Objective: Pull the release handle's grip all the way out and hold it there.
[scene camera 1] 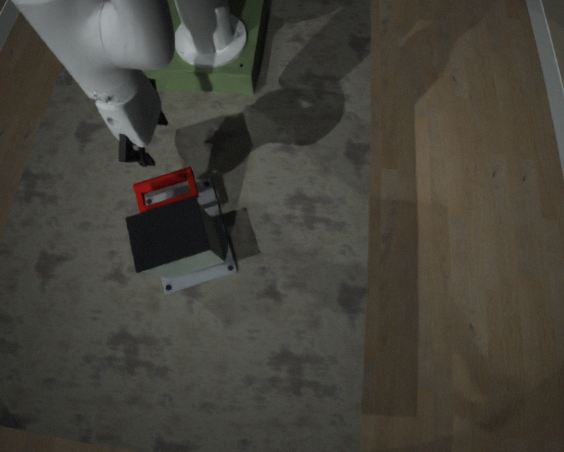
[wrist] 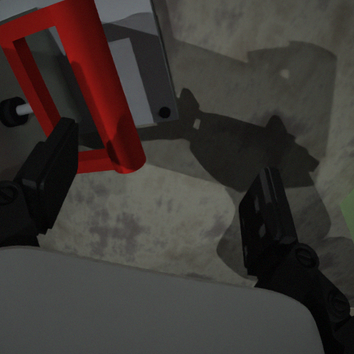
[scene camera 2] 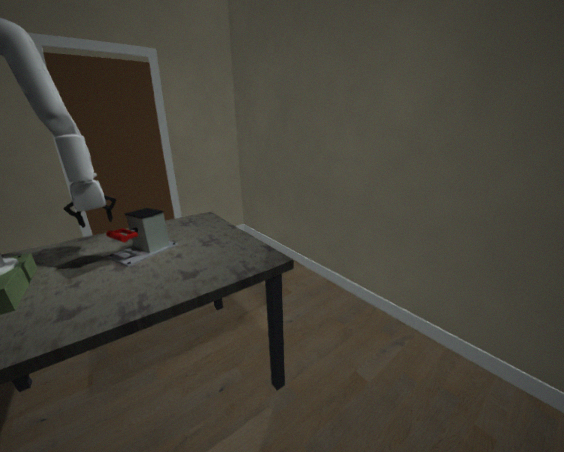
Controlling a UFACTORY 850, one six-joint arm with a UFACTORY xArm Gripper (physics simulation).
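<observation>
The release handle's red grip (scene camera 1: pixel 162 178) (scene camera 2: pixel 131 234) (wrist: pixel 95 80) is a rectangular loop with a thick outer bar. It stands out from a grey box with a black top (scene camera 1: pixel 167 235) (scene camera 2: pixel 154 232), close to the box. In the wrist view a short pale rod (wrist: pixel 23 109) shows between a black collar (wrist: pixel 13 113) and the grip. My gripper (scene camera 1: pixel 157 143) (scene camera 2: pixel 96 222) (wrist: pixel 166 165) is wide open and empty, above and to the robot-base side of the grip. In the wrist view the left finger overlaps the grip's lower end; contact cannot be told.
The box stands on a light base plate (scene camera 1: pixel 200 277) (scene camera 2: pixel 131 261) (wrist: pixel 130 75) with dark bolts, on the mottled grey table (scene camera 1: pixel 300 240) (scene camera 2: pixel 200 260). The green robot mount (scene camera 1: pixel 220 82) (scene camera 2: pixel 12 290) is behind the gripper. The arm's shadow falls over the table beside the grip.
</observation>
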